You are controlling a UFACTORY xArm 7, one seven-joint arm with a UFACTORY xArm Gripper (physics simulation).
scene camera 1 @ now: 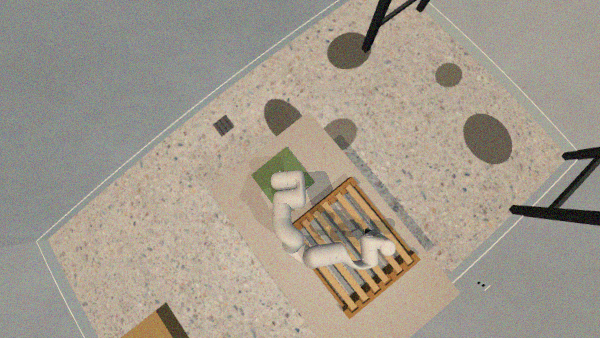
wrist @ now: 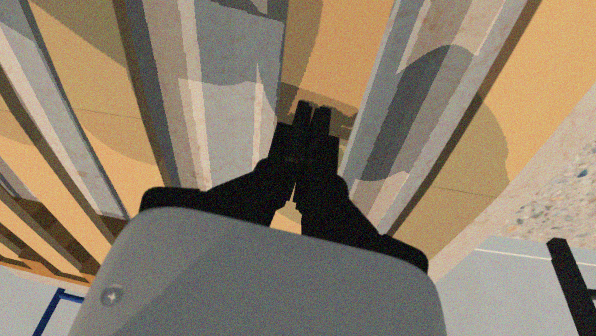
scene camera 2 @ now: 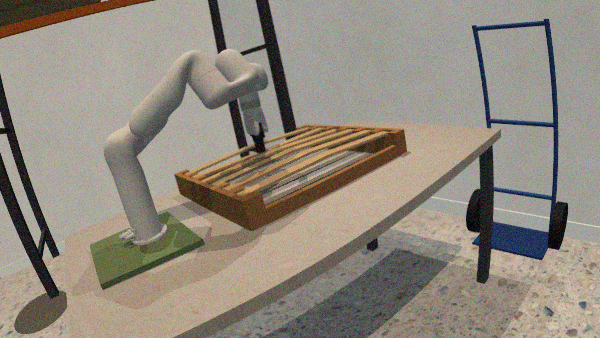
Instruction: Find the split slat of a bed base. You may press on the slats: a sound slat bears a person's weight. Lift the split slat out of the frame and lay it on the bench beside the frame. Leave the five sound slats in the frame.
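Note:
The bed base frame (scene camera 1: 382, 290) (scene camera 2: 220, 204) lies flat on the bench (scene camera 1: 430, 300) (scene camera 2: 300, 220), with several pale wooden slats across it. My gripper (scene camera 1: 367, 231) (scene camera 2: 259, 150) (wrist: 307, 126) points down and is shut and empty. Its tips are at the second slat (scene camera 1: 350, 206) (wrist: 345, 45) from the outer long side; whether they touch or hover close is hard to tell. Thin dark lines cross the outermost slat (wrist: 530, 100) and a slat to the left (wrist: 100, 85) in the wrist view. Which slat is split cannot be told. The fingers and shadows hide part of the slat below.
The green base plate (scene camera 1: 287, 156) (scene camera 2: 185, 240) of the arm stands on the bench near one end of the frame. Black stands (scene camera 1: 555, 215) (scene camera 2: 277, 65) rise beyond the bench. A blue hand truck (scene camera 2: 522, 122) is on the floor past the far end.

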